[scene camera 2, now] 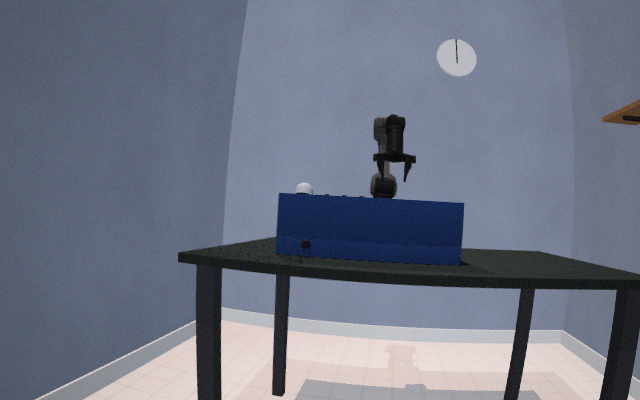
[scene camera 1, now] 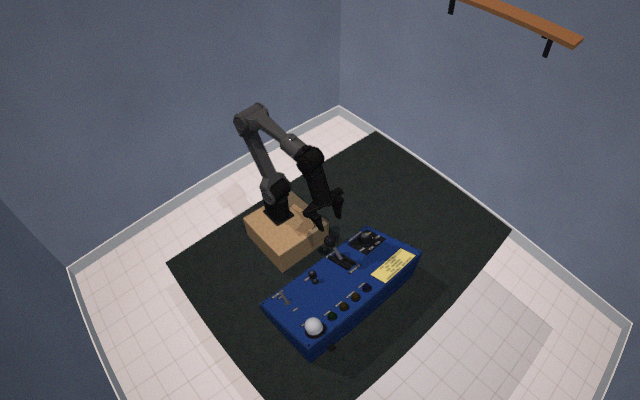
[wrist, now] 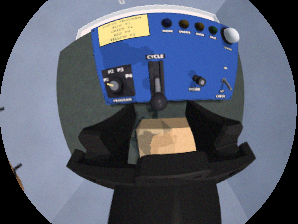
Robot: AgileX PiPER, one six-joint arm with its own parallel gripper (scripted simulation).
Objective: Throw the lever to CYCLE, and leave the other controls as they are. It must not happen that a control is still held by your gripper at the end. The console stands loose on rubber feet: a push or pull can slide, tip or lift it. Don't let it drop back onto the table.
In view: the gripper (scene camera 1: pixel 330 223) and a blue console (scene camera 2: pixel 377 229).
The blue console also shows in scene camera 1 (scene camera 1: pixel 315 316) and in the wrist view (wrist: pixel 182 51). The gripper is seen too in the wrist view (wrist: pixel 160 108).
